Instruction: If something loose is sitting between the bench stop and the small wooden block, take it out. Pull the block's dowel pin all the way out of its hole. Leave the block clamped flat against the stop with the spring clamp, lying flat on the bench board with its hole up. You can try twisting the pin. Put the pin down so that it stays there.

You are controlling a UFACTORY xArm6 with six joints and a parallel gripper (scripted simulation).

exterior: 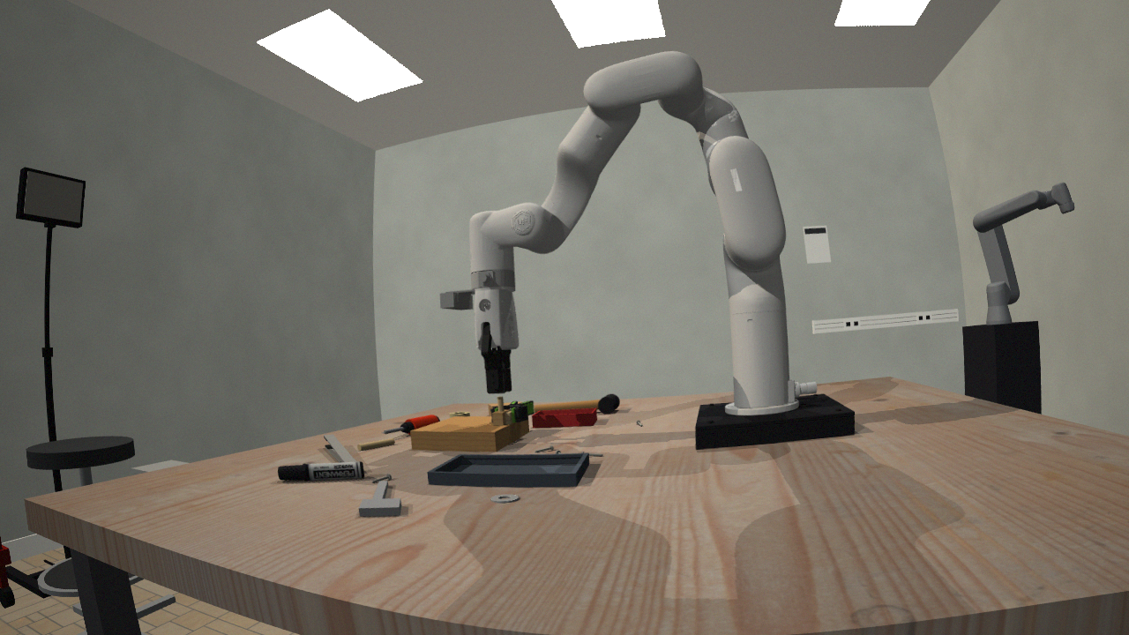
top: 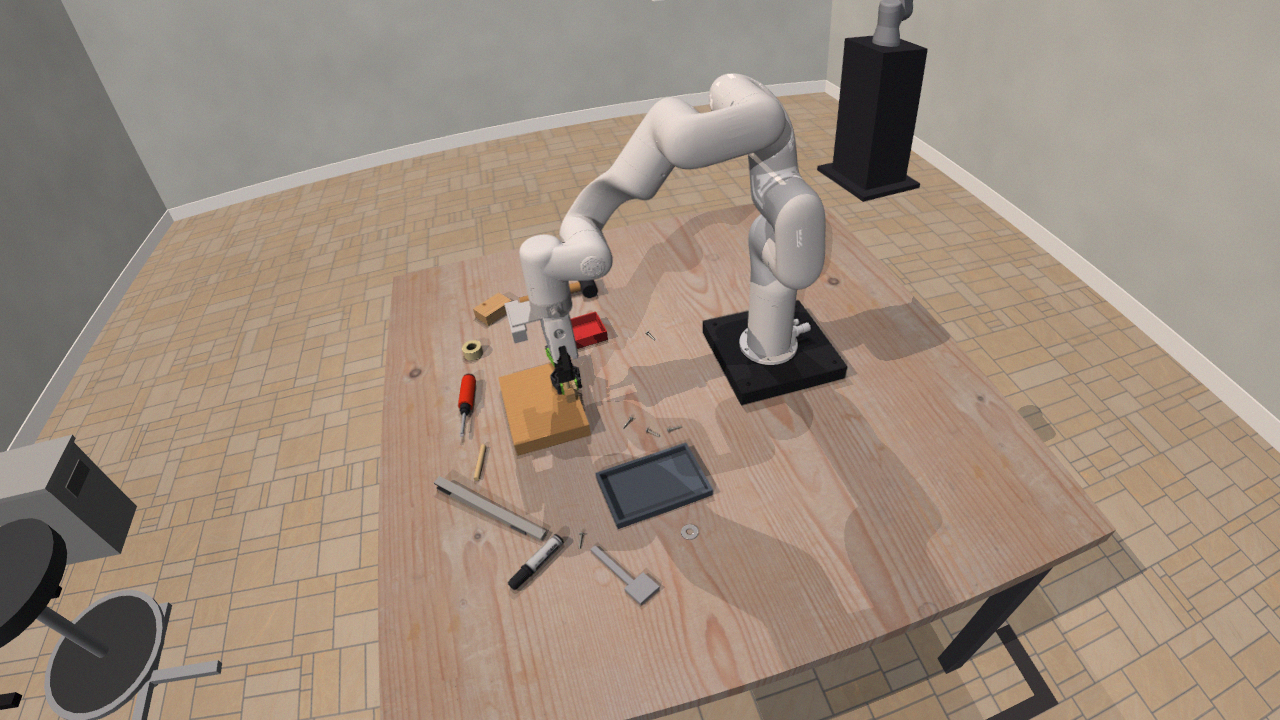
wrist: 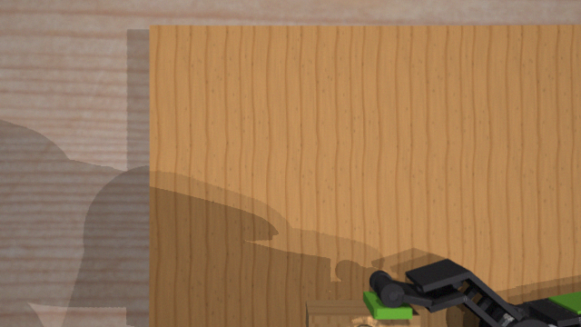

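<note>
Right now the dowel pin is 50 mm below my hand. Round my hand: small wooden block (70 mm below); red tray (80 mm behind, 200 mm to the right, 100 mm below); orange bench board (50 mm ahead, 10 mm to the right, 80 mm below).
</note>
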